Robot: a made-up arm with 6 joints. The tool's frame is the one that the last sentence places. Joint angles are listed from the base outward.
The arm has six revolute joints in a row. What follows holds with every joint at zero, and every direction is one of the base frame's.
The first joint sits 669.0 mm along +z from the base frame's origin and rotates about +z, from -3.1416 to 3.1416 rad.
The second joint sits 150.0 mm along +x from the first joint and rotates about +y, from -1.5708 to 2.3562 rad.
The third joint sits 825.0 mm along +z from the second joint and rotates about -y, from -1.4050 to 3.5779 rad.
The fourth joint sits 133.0 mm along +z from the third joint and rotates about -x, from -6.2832 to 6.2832 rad.
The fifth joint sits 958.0 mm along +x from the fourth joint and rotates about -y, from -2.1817 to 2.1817 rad.
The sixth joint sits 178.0 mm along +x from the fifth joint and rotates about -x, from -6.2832 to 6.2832 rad.
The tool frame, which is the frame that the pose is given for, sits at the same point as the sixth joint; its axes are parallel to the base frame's.
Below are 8 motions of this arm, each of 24 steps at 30 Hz.
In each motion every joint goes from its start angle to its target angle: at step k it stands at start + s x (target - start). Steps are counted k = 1, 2, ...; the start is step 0. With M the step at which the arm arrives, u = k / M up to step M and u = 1 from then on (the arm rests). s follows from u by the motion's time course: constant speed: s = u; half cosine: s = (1 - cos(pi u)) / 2; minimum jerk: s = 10 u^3 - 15 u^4 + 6 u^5.
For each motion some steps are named. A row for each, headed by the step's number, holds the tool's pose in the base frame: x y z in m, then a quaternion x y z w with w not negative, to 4 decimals.
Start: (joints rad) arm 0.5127 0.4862 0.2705 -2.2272 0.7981 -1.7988
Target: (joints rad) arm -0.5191 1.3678 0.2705 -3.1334 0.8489 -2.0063
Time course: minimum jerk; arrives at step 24
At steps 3, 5, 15, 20, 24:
3: 1.4649 0.6794 1.1986 -0.8929 0.2103 0.2611 0.3006
5: 1.5135 0.6168 1.1314 -0.8736 0.2461 0.2782 0.3145
15: 1.5538 -0.4068 0.2153 -0.4008 0.6646 0.3592 0.5184
20: 1.3019 -0.6880 -0.0813 -0.1550 0.7447 0.3176 0.5661
24: 1.2567 -0.7193 -0.1222 -0.1169 0.7519 0.3088 0.5706

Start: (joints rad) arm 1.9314 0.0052 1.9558 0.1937 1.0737 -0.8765
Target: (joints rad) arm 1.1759 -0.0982 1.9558 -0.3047 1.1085 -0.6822
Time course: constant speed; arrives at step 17
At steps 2, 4, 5, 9, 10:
2: 0.1193 -0.5070 2.3470 -0.7109 0.5834 -0.2902 0.2646
4: 0.0867 -0.5349 2.3376 -0.6981 0.5996 -0.2885 0.2644
5: 0.0688 -0.5479 2.3329 -0.6915 0.6074 -0.2880 0.2645
9: -0.0122 -0.5923 2.3140 -0.6643 0.6369 -0.2880 0.2650
10: -0.0347 -0.6011 2.3092 -0.6573 0.6438 -0.2885 0.2652

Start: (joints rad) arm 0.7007 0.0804 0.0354 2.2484 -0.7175 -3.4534
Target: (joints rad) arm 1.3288 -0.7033 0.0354 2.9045 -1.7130 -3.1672
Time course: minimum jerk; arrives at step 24
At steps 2, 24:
2: 1.0594 0.7794 1.6538 0.6051 -0.1217 0.1635 0.7696
24: 0.0644 0.0883 2.1513 0.6622 -0.6691 0.1720 0.2900

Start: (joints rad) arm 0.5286 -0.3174 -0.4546 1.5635 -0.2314 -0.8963
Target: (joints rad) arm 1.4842 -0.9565 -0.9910 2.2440 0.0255 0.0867
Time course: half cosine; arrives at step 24
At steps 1, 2, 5, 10, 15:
1: 0.9073 0.4877 1.4294 -0.3504 0.0106 0.1629 0.9223
2: 0.8957 0.4960 1.4291 -0.3596 0.0047 0.1697 0.9176
5: 0.8160 0.5470 1.4253 -0.4191 -0.0381 0.2125 0.8819
10: 0.5632 0.6482 1.3964 -0.5703 -0.1966 0.3105 0.7346
15: 0.2777 0.6691 1.3293 -0.6712 -0.4154 0.3454 0.5075

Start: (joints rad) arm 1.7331 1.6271 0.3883 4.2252 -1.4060 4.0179
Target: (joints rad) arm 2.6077 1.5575 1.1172 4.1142 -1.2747 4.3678
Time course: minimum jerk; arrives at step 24
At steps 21, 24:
21: -1.7659 0.9125 0.4427 0.2828 -0.8200 0.4954 0.0465
24: -1.7813 0.8896 0.4566 0.2901 -0.8208 0.4898 0.0480

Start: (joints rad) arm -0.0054 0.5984 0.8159 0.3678 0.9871 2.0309
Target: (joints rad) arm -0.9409 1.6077 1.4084 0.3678 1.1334 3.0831
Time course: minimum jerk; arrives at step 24
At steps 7, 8, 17, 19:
7: 1.7012 -0.1985 1.7034 -0.8276 -0.2542 -0.4612 0.1944
8: 1.7300 -0.2982 1.6461 -0.8424 -0.2169 -0.4665 0.1601
17: 1.4611 -1.4176 0.9039 0.8712 -0.1978 0.3906 0.2221
19: 1.3452 -1.5384 0.7933 0.8564 -0.2502 0.3618 0.2702

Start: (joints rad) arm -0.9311 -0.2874 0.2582 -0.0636 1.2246 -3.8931
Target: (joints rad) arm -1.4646 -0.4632 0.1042 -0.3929 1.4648 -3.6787
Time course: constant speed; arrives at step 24
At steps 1, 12, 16, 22, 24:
1: 0.3500 -0.5153 2.2436 0.6324 -0.0230 0.7676 0.1016
12: 0.1585 -0.5129 2.2201 0.5458 -0.1128 0.8041 0.2068
16: 0.0946 -0.4983 2.2088 0.5093 -0.1430 0.8122 0.2460
22: 0.0067 -0.4645 2.1893 0.4500 -0.1850 0.8187 0.3049
24: -0.0201 -0.4505 2.1821 0.4290 -0.1980 0.8195 0.3244

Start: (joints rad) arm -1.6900 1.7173 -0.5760 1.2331 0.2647 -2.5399
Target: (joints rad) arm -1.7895 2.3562 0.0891 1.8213 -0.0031 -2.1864
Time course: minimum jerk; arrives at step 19
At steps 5, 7, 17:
5: -0.0022 -0.3201 -0.4582 -0.7921 -0.2543 0.5349 0.1478
7: -0.0096 -0.2980 -0.5331 -0.7923 -0.2999 0.5211 0.1038
17: -0.0239 -0.1076 -0.8674 0.7433 0.4960 -0.4300 0.1289

